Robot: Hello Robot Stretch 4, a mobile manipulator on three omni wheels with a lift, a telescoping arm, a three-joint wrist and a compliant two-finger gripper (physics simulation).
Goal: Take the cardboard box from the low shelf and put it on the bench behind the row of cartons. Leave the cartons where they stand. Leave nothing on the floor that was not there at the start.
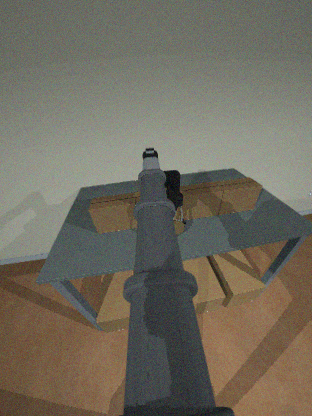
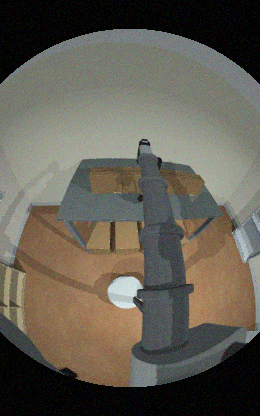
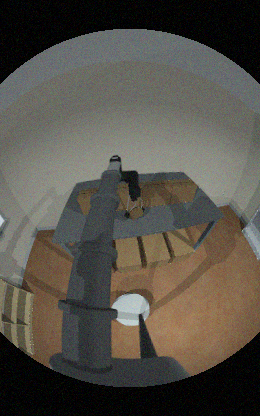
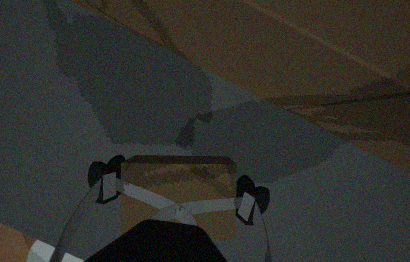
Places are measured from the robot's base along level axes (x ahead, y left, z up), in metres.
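Pixels of known places: gripper, fingertip midpoint: [image 3: 134, 214] [image 4: 181, 181]; robot's base, link origin: [image 2: 124, 290] [image 3: 131, 308].
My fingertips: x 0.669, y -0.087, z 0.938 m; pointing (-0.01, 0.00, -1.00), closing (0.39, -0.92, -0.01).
Ahead of a thing's pixels: the offset from my fingertips to its top centre. "pt": to the spot under its first point. Level surfaces: height alone.
The small cardboard box {dx -0.005, dy -0.003, dz +0.047 m} [image 3: 136, 213] [image 4: 180, 174] is between the fingertips of my gripper [image 3: 135, 212] [image 4: 181, 181], which is shut on it. The box hangs above the front part of the grey bench {dz -0.051 m} [image 1: 65, 250] [image 2: 80, 205] [image 3: 170, 220] [image 4: 45, 150], on the near side of the carton row. The row of brown cartons {dx +0.219, dy -0.433, dz +0.129 m} [image 1: 235, 200] [image 2: 105, 181] [image 3: 172, 195] [image 4: 325, 45] stands along the bench, partly hidden by my arm. A narrow strip of bench top shows behind it. The box's height above the bench is hard to tell.
My arm [image 1: 157, 250] [image 2: 162, 260] [image 3: 95, 265] reaches over the bench towards the wall. Large light cartons {pt dx -0.010, dy +0.116, dz -0.695 m} [image 2: 125, 237] [image 3: 127, 252] stand under the bench. A white round object [image 2: 124, 292] [image 3: 131, 310] is in front. A wooden shelf unit stands left; a pale one stands right.
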